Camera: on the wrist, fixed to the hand. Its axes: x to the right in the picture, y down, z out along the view.
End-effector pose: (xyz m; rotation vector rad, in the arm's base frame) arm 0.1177 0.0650 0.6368 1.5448 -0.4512 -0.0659
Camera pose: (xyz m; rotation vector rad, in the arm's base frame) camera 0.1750 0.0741 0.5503 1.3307 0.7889 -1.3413
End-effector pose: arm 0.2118 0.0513 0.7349 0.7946 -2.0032 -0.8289
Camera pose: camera 0.2409 -0.0341 0.6829 2.2306 -0.9447 -1.8457
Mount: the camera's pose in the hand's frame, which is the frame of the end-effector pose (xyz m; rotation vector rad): 0.0289 -0.0972 -0.0237 -0.2185 -0.0837 -1.5895
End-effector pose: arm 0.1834 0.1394 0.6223 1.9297 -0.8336 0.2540
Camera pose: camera 0.2719 0.1744 0.5799 1.8348 0.7290 -0.8288
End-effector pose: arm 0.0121 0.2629 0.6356 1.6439 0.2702 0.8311
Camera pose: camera 0.0430 0.3233 0.5566 0.7972 1.1561 -0.4200
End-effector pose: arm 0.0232 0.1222 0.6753 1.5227 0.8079 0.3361
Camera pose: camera 0.0006 0.1526 0.5783 0.3537 1.5650 -0.7860
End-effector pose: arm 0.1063 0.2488 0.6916 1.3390 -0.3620 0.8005
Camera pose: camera 0.1889 0.2780 0.6353 1.0276 0.5454 -0.6130
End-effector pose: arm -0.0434 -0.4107 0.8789 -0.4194 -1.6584 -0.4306
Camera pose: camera -0.0760 -0.5057 0.9065 0.8660 -1.7319 -1.7523
